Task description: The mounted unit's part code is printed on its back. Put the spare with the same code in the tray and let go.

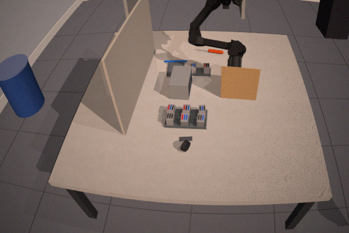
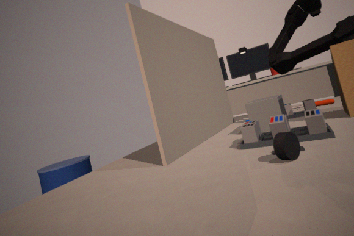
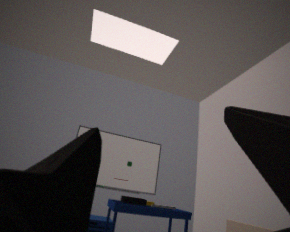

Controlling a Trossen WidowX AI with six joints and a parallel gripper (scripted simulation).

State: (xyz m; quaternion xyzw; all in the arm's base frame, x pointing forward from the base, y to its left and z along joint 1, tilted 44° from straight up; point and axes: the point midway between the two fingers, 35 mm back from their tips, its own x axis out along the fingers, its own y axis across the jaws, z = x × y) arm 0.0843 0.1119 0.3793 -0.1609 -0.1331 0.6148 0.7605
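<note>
Right now my gripper tip is 55 cm above the rack, 14 cm short of it and 3 cm to the left of it. The rest, counted from my gripper tip: beige divider board 47 cm ahead, 33 cm below, 9 cm to the left; grey mounted unit 50 cm below, 24 cm ahead, 12 cm to the left; dark grey tray 55 cm below, 28 cm ahead, 6 cm to the right.
</note>
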